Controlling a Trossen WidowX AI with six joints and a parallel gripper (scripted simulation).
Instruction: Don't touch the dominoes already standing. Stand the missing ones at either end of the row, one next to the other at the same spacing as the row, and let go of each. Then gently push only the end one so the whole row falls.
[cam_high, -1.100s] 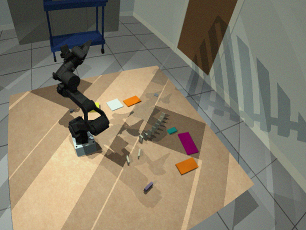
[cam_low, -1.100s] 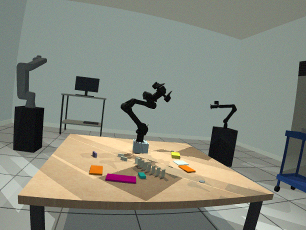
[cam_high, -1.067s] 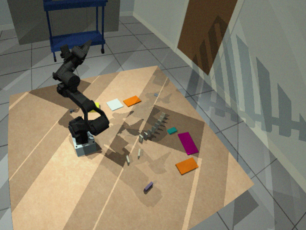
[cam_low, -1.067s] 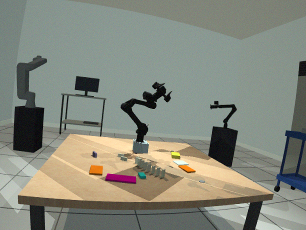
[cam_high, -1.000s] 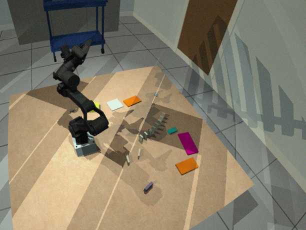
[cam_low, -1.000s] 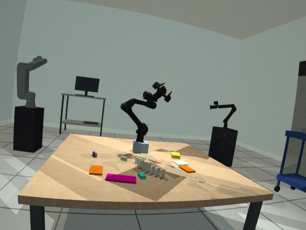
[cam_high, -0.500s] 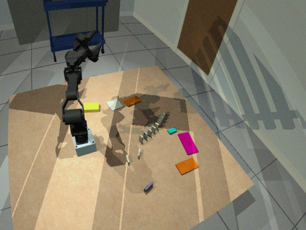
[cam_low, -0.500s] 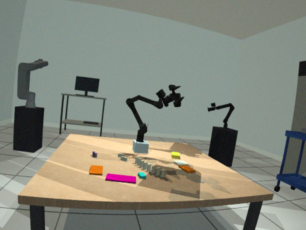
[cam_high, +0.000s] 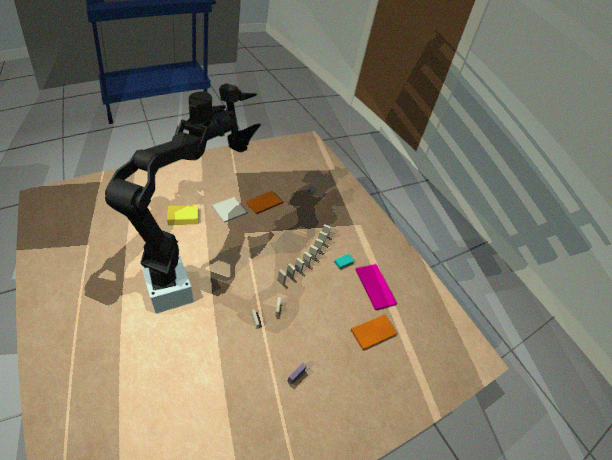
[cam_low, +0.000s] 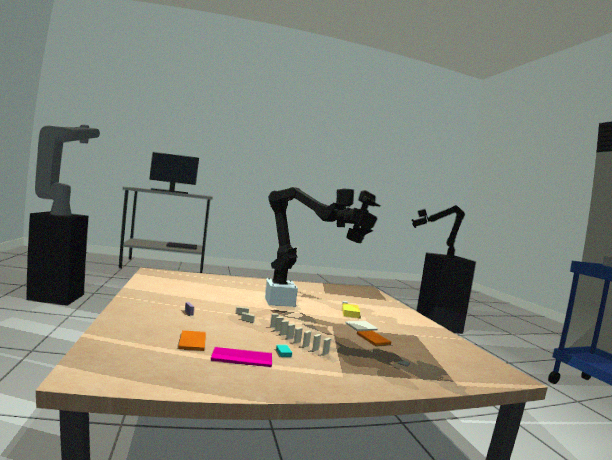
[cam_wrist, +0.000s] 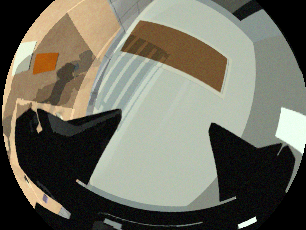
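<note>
Right now the orange slab is 200 mm ahead of my gripper tip, 560 mm to the right of it and 410 mm below it. Also, from my gripper tip: white tile (70 mm behind, 30 mm to the left, 410 mm below); teal block (230 mm ahead, 300 mm to the right, 410 mm below); yellow block (230 mm behind, 30 mm to the left, 400 mm below).
</note>
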